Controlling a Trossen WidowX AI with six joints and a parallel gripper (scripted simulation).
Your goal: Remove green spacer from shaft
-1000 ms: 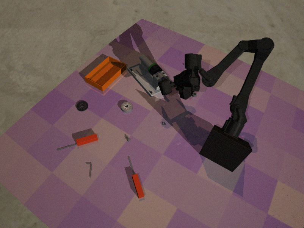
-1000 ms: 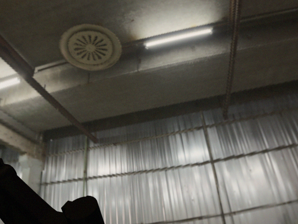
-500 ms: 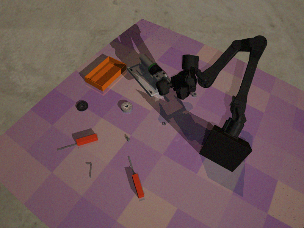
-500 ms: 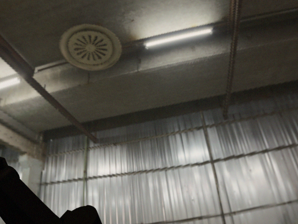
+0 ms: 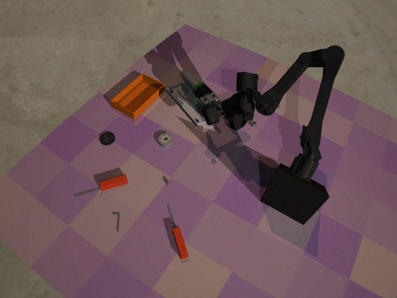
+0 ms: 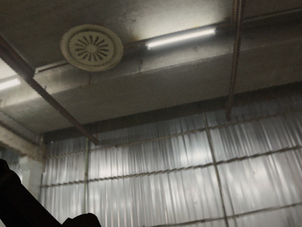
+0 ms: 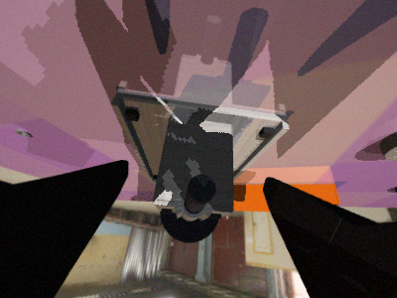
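The green spacer lies 90 mm ahead of my gripper tip, 50 mm to the right of it and 10 mm above it. The rest, counted from my gripper tip: orange tray (320 mm ahead, 60 mm below, 50 mm to the left); then silver gear (180 mm to the left, 110 mm ahead, 60 mm below).
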